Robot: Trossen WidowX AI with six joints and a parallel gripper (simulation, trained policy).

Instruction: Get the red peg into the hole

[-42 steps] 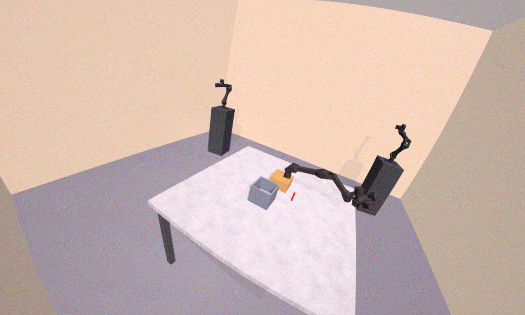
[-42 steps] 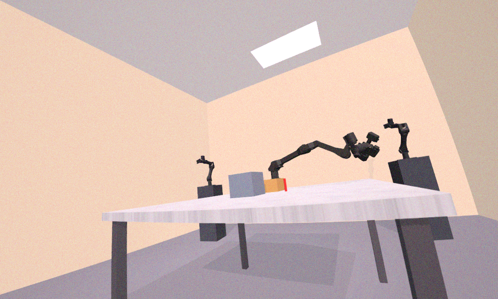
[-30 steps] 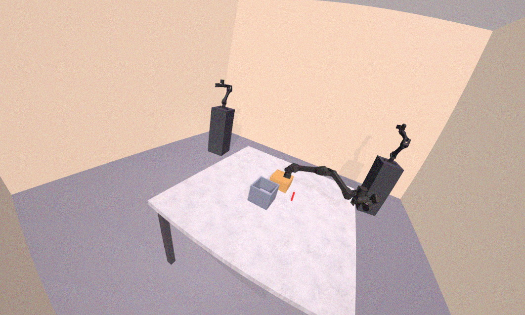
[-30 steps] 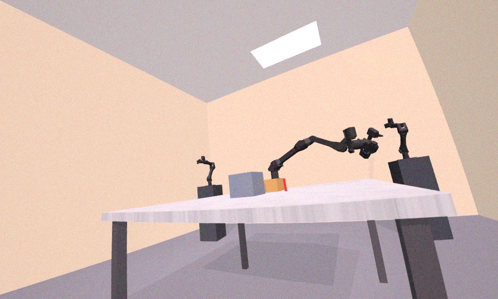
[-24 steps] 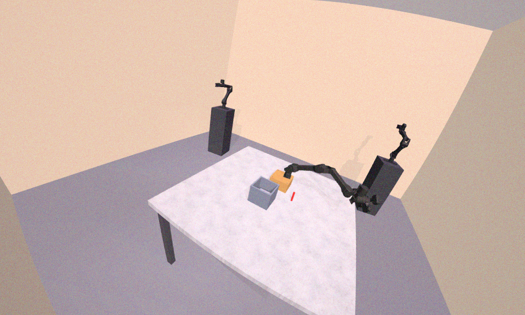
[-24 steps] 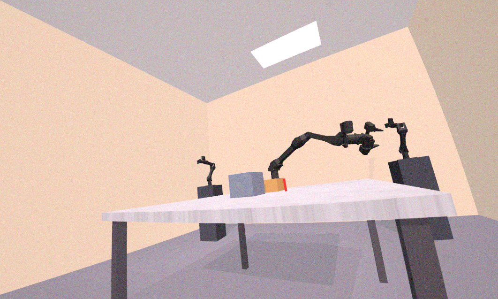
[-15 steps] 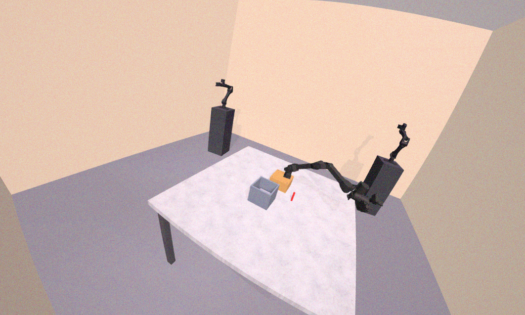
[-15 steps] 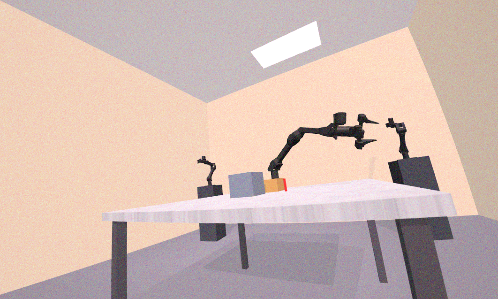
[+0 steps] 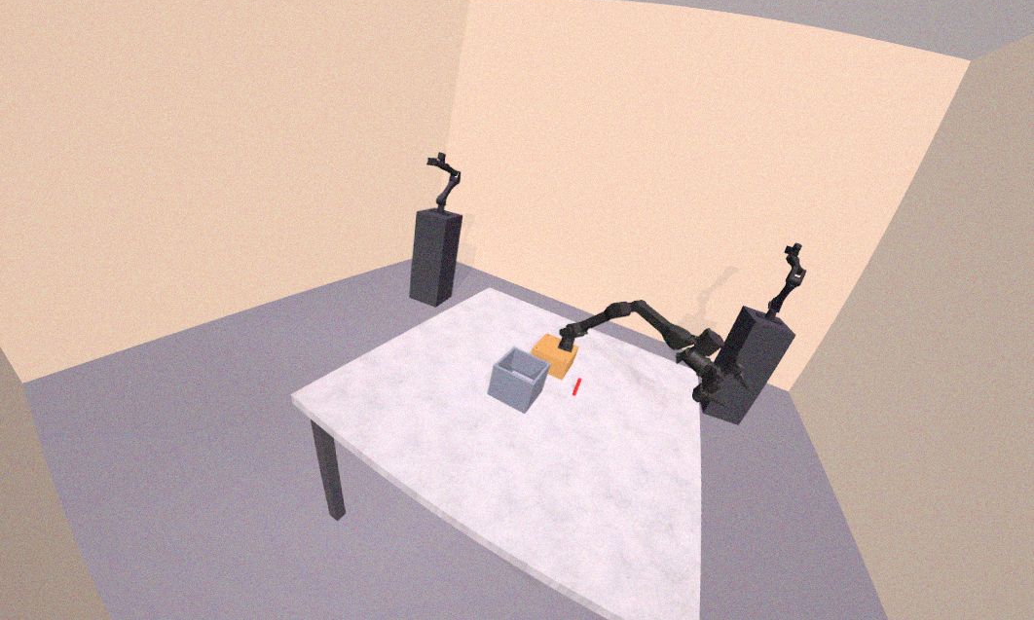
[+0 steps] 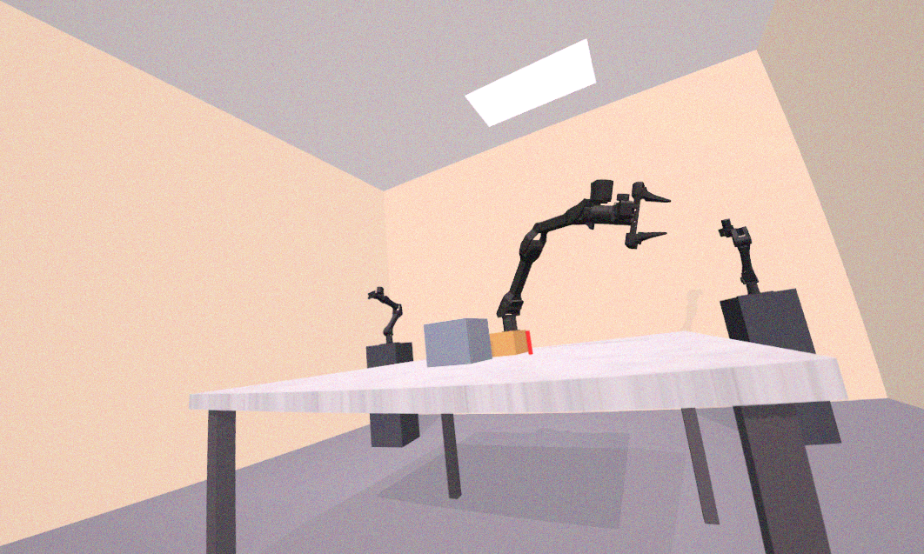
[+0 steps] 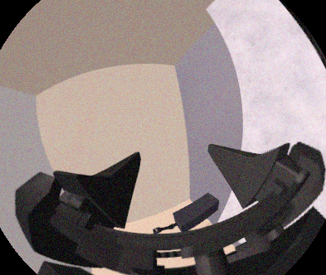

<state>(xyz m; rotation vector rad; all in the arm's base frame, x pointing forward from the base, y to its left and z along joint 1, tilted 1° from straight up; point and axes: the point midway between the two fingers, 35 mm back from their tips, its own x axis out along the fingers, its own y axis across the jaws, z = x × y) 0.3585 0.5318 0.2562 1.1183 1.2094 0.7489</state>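
Right now my gripper tip is 180 mm past the red peg, 470 mm to the left of it and 290 mm above it. Round my gripper tip: pale plate (70 mm behind, 680 mm to the right, 280 mm below).
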